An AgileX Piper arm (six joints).
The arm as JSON. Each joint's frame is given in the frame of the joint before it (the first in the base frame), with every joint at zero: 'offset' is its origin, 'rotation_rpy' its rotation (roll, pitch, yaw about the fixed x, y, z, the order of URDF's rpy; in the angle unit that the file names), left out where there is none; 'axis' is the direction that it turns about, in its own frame. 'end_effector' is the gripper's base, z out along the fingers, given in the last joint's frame.
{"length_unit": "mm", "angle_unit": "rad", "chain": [
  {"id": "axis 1", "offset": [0.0, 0.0, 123.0], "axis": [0.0, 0.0, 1.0]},
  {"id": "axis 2", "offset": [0.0, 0.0, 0.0], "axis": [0.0, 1.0, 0.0]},
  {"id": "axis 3", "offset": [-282.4, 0.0, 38.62], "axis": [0.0, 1.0, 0.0]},
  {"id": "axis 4", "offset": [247.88, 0.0, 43.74], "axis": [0.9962, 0.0, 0.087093]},
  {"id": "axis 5", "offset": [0.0, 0.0, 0.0], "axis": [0.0, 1.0, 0.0]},
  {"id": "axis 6", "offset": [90.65, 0.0, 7.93], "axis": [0.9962, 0.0, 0.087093]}
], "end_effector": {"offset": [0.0, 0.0, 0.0], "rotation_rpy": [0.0, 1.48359, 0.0]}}
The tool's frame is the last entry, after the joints.
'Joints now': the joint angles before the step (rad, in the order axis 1, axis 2, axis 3, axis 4, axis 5, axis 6). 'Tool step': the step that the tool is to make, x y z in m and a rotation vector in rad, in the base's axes. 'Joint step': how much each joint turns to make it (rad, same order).
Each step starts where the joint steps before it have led.
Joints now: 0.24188, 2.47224, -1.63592, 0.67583, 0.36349, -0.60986
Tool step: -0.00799, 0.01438, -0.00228, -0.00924, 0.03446, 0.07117
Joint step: 0.02898, 0.00222, -0.00128, -0.02209, 0.04630, -0.00735
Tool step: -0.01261, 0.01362, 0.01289, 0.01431, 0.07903, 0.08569
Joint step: 0.02371, -0.03506, 0.00416, -0.02552, 0.12424, 0.01176
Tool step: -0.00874, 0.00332, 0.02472, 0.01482, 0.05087, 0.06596
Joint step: 0.00298, -0.05995, 0.00619, -0.02109, 0.11876, 0.00385
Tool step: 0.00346, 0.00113, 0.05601, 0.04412, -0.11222, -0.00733
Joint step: -0.00095, -0.11592, -0.00339, 0.01206, -0.00070, -0.00095
